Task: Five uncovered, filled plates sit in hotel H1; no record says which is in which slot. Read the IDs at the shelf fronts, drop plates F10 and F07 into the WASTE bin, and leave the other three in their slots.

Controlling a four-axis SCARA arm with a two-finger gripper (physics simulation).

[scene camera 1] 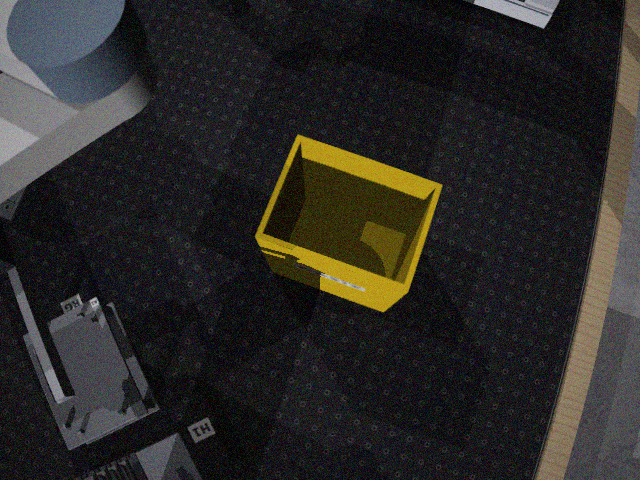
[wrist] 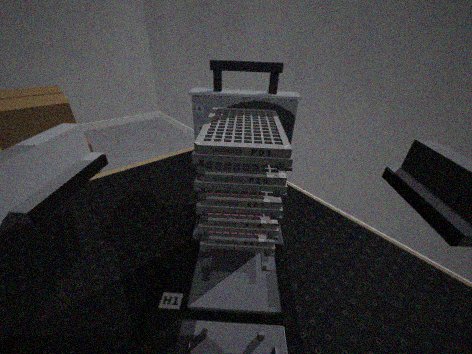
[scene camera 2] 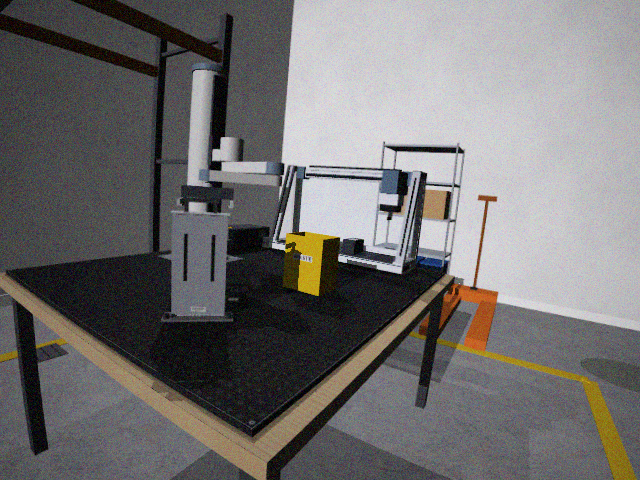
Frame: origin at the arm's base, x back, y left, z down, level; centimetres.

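Seen in the pictures: gripper, fingertip midpoint: (wrist: 244,150) (scene camera 2: 205,203).
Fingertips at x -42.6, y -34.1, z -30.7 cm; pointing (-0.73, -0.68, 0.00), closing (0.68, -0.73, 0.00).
Pixels of each thing's top centre, then the offset from my fingertips to it. "spot": a spot on its surface instead.
- top plate, middle of its top: (wrist: 243,123) dx -9.5, dy -8.7, dz +2.8 cm
- yellow WASTE bin, middle of its top: (scene camera 1: 350,209) (scene camera 2: 313,235) dx -22.0, dy +31.5, dz +9.4 cm
- black box, surface spot: (scene camera 2: 248,238) spot: dx +46.1, dy +70.6, dz +23.5 cm
Hotel H1 (wrist: 200,107) (scene camera 2: 199,297) is a grey upright panel with a dark top handle; its label (scene camera 1: 201,429) (wrist: 171,300) lies beside the base. Several filled plates are stacked in its slots in the wrist view. The top plate (wrist: 245,129) shows its grid of wells; the small front IDs are too dim and blurred to read surely. My gripper (wrist: 244,150) (scene camera 2: 206,202) is open, its fingers wide apart to either side of the stack, near the hotel's top. The yellow WASTE bin (scene camera 1: 372,161) (scene camera 2: 330,263) stands upright, open at the top.
A grey stand (scene camera 1: 90,356) marked RG is beside the hotel. The arm's link (scene camera 1: 87,121) (scene camera 2: 245,177) reaches over the table. A gantry machine (scene camera 2: 346,173) and a black box (scene camera 2: 248,238) stand farther back. The dark mat ends at a wooden table edge (scene camera 1: 581,320) (scene camera 2: 356,374).
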